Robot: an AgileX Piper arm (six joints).
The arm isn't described. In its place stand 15 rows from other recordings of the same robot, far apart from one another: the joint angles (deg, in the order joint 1, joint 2, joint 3, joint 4, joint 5, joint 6), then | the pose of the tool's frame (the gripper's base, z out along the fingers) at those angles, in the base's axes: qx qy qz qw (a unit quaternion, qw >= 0); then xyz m.
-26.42, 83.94, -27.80, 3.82, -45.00, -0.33 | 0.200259, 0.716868, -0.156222, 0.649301, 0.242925, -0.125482, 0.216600
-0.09, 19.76, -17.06, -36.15, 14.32, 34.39 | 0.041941, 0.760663, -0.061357, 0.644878, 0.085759, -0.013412, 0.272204
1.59, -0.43, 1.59, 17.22, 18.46, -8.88 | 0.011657, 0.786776, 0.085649, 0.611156, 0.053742, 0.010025, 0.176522
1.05, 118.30, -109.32, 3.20, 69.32, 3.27 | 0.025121, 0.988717, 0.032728, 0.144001, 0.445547, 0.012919, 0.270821
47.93, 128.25, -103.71, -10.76, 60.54, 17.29 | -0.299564, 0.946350, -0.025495, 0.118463, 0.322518, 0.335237, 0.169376
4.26, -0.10, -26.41, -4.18, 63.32, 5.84 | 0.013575, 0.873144, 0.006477, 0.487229, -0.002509, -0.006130, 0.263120
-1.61, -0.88, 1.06, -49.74, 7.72, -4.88 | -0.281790, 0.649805, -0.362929, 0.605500, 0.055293, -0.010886, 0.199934
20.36, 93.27, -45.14, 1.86, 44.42, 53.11 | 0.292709, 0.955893, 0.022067, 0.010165, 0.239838, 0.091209, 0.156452
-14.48, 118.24, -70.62, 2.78, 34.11, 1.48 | 0.156058, 0.980846, 0.002658, 0.116529, 0.376255, -0.094610, 0.111363
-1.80, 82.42, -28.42, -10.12, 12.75, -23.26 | -0.257148, 0.934456, -0.091649, 0.228619, 0.225195, -0.010608, 0.153237
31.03, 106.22, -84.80, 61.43, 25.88, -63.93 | -0.356404, 0.774777, 0.275325, 0.443726, 0.355504, 0.254571, 0.292196
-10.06, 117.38, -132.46, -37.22, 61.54, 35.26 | 0.311327, 0.806260, -0.225635, 0.449566, 0.439286, -0.127080, 0.417780
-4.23, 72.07, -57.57, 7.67, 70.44, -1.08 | 0.044094, 0.993084, 0.060623, 0.090355, 0.217011, -0.004575, 0.295011
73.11, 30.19, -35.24, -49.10, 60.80, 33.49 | -0.355395, 0.782642, 0.000076, 0.511043, 0.078132, 0.050664, 0.320311
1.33, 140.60, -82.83, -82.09, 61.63, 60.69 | -0.006048, 0.851919, -0.509622, 0.120348, 0.431042, -0.069323, 0.044952
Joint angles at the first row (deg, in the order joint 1, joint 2, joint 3, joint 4, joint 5, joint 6):
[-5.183, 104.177, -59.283, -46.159, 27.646, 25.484]
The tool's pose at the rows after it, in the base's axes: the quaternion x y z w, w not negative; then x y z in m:
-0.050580, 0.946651, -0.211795, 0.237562, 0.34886, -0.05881, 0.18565
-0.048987, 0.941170, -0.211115, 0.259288, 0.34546, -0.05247, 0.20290
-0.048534, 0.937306, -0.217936, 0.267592, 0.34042, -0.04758, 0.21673
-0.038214, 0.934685, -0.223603, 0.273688, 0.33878, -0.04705, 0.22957
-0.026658, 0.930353, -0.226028, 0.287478, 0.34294, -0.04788, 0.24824
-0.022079, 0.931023, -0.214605, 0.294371, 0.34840, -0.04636, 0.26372
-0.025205, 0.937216, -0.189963, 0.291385, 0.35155, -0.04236, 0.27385
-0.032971, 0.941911, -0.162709, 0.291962, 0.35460, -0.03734, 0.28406
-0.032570, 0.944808, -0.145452, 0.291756, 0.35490, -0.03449, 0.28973
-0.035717, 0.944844, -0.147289, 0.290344, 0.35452, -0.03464, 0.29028
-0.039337, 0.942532, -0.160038, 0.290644, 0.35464, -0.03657, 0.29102
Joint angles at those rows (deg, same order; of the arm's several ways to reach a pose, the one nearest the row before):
[-4.579, 101.434, -59.282, -45.381, 28.363, 25.294]
[-3.561, 98.539, -59.284, -44.733, 28.857, 25.232]
[-2.496, 96.122, -59.283, -44.734, 30.711, 25.233]
[-2.151, 94.658, -60.373, -44.134, 32.775, 25.116]
[-2.149, 93.809, -63.505, -42.327, 34.815, 23.595]
[-2.151, 93.669, -67.092, -37.699, 36.694, 19.484]
[-2.149, 93.670, -69.985, -30.862, 38.639, 13.518]
[-2.113, 93.670, -72.757, -24.292, 40.358, 7.762]
[-2.112, 93.492, -74.079, -20.734, 41.588, 5.327]
[-2.112, 93.426, -74.137, -20.802, 41.820, 4.923]
[-2.112, 93.427, -74.137, -22.761, 41.820, 5.563]

